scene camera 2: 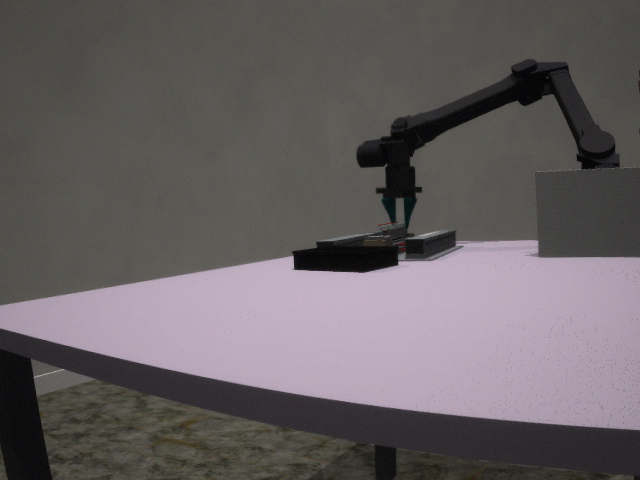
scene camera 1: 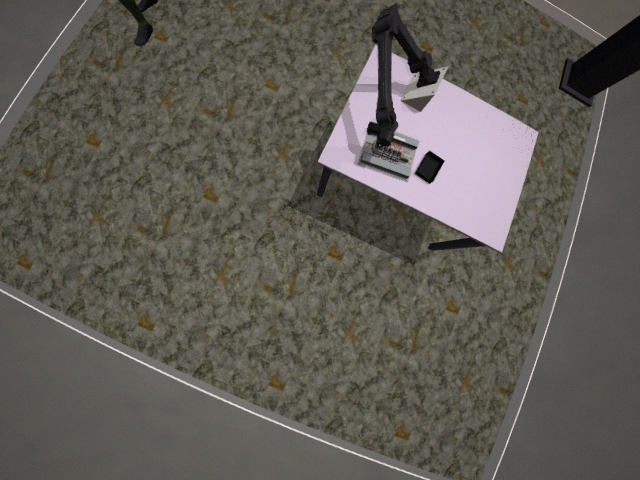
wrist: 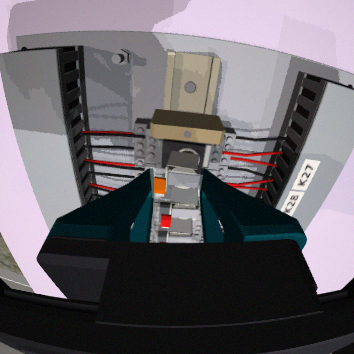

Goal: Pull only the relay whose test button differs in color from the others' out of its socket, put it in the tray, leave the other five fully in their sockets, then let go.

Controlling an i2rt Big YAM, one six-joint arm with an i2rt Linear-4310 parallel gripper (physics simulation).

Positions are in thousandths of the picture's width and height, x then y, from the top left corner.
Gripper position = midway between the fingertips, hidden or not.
In view: the gripper (scene camera 2: 626, 476).
The gripper shows as well in the wrist view (wrist: 499, 499).
